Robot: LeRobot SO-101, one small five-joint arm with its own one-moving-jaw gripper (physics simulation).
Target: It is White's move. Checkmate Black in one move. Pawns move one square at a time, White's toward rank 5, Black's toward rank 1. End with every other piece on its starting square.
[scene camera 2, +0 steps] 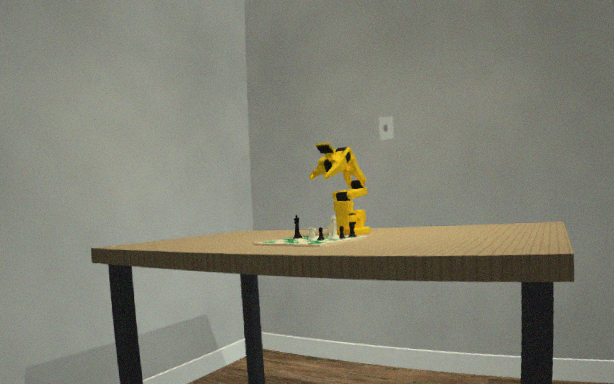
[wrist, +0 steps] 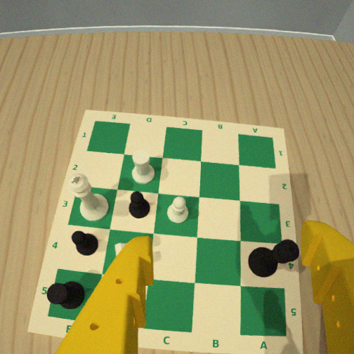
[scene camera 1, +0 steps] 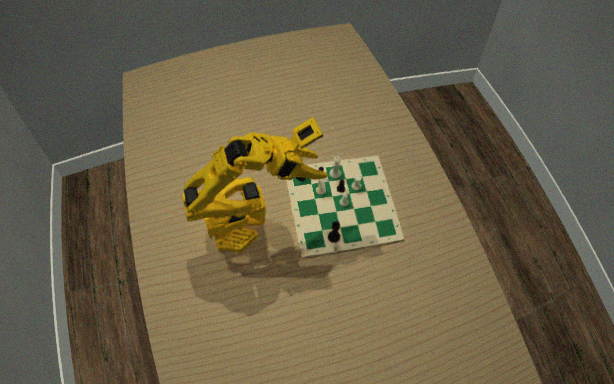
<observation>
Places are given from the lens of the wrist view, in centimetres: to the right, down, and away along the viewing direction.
black king [wrist: 262, 261]: 7, 7, 21
chessboard [wrist: 234, 177]: 5, 0, 26
white king [wrist: 93, 206]: -7, 2, 22
black piece [wrist: 70, 294]: -8, 9, 19
The marked spots on the black king and the chessboard are 9 cm apart.
</observation>
